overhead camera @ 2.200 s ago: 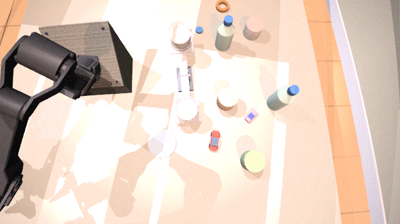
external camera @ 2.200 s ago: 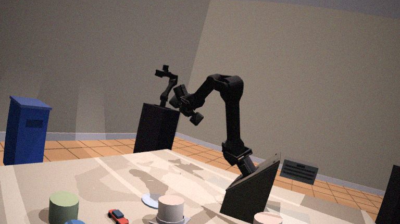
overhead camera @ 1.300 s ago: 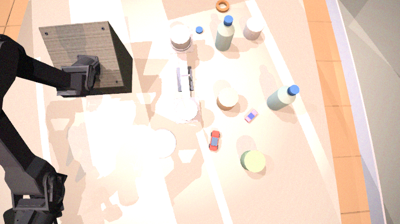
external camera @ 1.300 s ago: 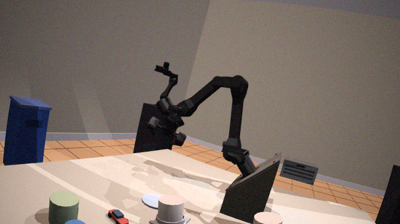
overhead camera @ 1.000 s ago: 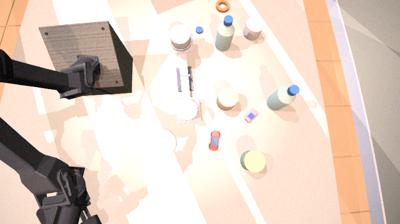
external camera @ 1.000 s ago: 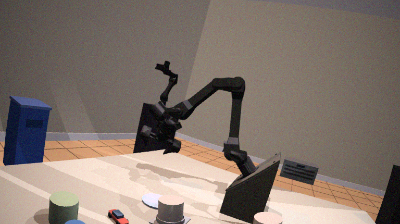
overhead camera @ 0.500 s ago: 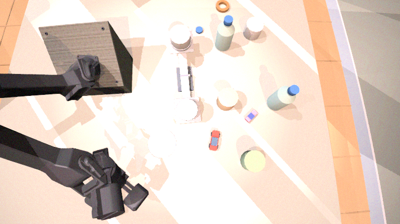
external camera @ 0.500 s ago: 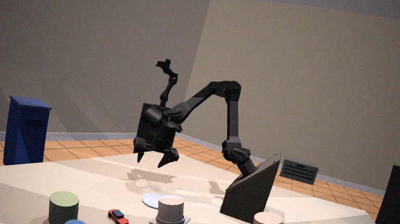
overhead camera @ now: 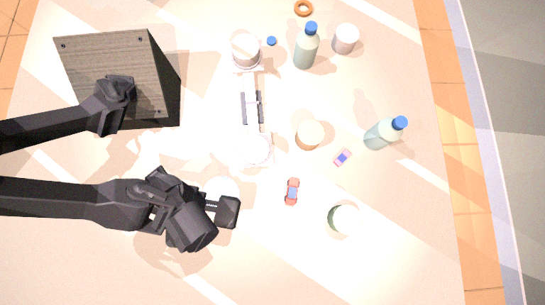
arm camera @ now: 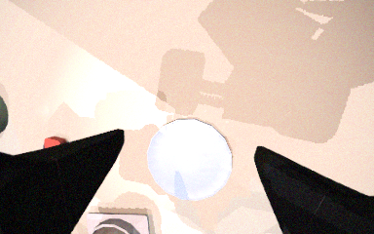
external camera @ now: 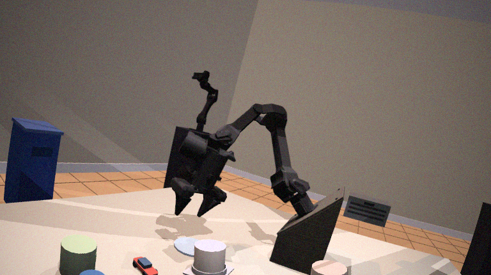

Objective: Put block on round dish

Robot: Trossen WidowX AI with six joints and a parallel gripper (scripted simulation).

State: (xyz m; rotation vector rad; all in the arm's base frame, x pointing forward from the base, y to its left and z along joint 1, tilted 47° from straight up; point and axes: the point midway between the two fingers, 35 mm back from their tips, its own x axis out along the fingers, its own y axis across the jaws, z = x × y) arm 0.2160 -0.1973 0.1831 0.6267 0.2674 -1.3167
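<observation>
My gripper tip is 160 mm to the right of the teal block, 100 mm short of it and 40 mm above it. The rest, counted from my gripper tip: round dish (80 mm below, 50 mm to the left, 10 mm ahead); then red toy car (200 mm ahead, 70 mm below, 60 mm to the left); then small balance (300 mm to the left, 90 mm ahead, 60 mm below).
</observation>
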